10 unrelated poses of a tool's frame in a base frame.
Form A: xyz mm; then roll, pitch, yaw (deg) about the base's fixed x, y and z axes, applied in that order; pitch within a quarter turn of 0, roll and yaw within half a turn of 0.
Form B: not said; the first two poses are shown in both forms.
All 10 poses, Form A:
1: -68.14, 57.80, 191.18, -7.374, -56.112, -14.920
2: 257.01, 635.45, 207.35, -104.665, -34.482, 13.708
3: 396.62, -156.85, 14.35, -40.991, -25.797, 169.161
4: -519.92, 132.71, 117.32, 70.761, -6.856, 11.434
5: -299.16, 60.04, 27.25, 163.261, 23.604, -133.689
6: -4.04, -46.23, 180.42, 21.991, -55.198, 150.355
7: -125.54, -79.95, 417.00, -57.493, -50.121, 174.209
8: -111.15, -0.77, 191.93, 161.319, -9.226, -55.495
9: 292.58, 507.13, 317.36, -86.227, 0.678, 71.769
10: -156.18, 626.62, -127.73, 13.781, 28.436, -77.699
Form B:
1: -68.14, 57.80, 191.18, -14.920, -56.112, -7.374
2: 257.01, 635.45, 207.35, 13.708, -34.482, -104.665
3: 396.62, -156.85, 14.35, 169.161, -25.797, -40.991
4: -519.92, 132.71, 117.32, 11.434, -6.856, 70.761
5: -299.16, 60.04, 27.25, -133.689, 23.604, 163.261
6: -4.04, -46.23, 180.42, 150.355, -55.198, 21.991
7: -125.54, -79.95, 417.00, 174.209, -50.121, -57.493
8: -111.15, -0.77, 191.93, -55.495, -9.226, 161.319
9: 292.58, 507.13, 317.36, 71.769, 0.678, -86.227
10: -156.18, 626.62, -127.73, -77.699, 28.436, 13.781
